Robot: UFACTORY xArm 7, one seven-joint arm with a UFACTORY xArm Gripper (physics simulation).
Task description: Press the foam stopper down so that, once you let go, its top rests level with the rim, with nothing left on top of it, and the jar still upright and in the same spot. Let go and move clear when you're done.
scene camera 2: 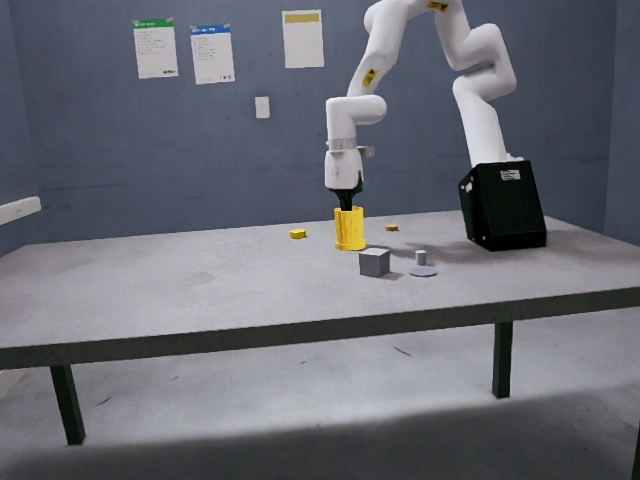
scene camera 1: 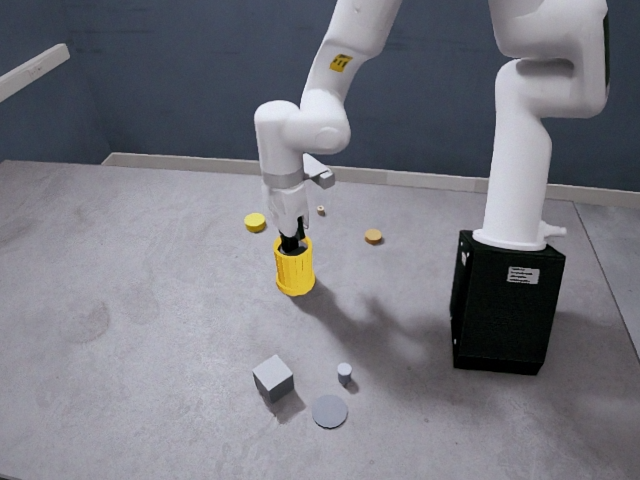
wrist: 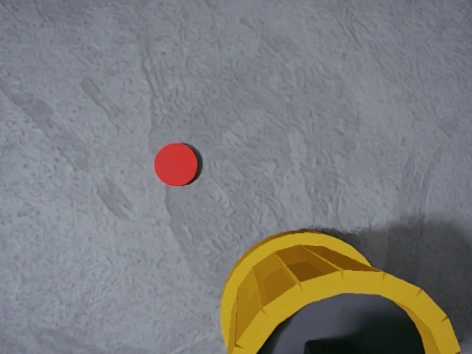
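Note:
The yellow ribbed jar (scene camera 1: 295, 271) (scene camera 2: 350, 232) (wrist: 350, 282) stands upright on the table. The dark grey foam stopper (scene camera 1: 301, 251) (wrist: 350, 312) is inside its mouth. Its top sits below the rim, and the inner wall shows above it in the wrist view. My gripper (scene camera 1: 290, 249) (scene camera 2: 346, 208) (wrist: 327, 347) points straight down and is shut with nothing between the fingers. Its tips reach inside the jar's mouth and appear to be on the stopper's top; the exact contact is hidden. The stopper does not show in scene camera 2, where the jar wall hides it.
A yellow disc (scene camera 1: 254, 222) (scene camera 2: 297, 234), an orange disc (scene camera 1: 373, 236) (scene camera 2: 391, 227), a small tan ring (scene camera 1: 320, 210) and a red disc (wrist: 176, 164) lie around the jar. A grey cube (scene camera 1: 273, 378) (scene camera 2: 374, 262), a small cylinder (scene camera 1: 344, 373) (scene camera 2: 420, 257) and a flat grey disc (scene camera 1: 329, 411) (scene camera 2: 423, 271) are nearer the front.

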